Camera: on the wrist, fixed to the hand. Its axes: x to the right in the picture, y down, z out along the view.
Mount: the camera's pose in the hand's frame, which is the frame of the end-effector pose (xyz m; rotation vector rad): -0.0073 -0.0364 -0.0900 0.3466 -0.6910 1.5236
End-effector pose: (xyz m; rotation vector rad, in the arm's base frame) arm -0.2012 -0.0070 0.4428 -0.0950 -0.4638 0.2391
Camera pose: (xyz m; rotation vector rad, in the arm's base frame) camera -0.1592 -0.0473 0.3648 -0.0031 -0.9593 1.8834
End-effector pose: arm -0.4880 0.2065 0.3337 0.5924 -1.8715 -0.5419
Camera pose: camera -0.3962 0.1744 0.3373 -0.9737 -2.4192 0.6867
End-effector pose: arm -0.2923 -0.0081 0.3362 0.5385 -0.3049 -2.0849
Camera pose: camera -0.2717 0.0170 0.2444 -0.2725 -1.0719 -0.6270
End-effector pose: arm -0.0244 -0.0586 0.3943 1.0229 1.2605 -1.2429
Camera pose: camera -0.0693 0.0277 0.3978 1.1980 -0.3879 -0.4327
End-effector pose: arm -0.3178 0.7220 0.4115 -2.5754 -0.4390 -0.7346
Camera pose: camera -0.3766 0.7090 0.4880 -1.9219 1.0435 0.6947
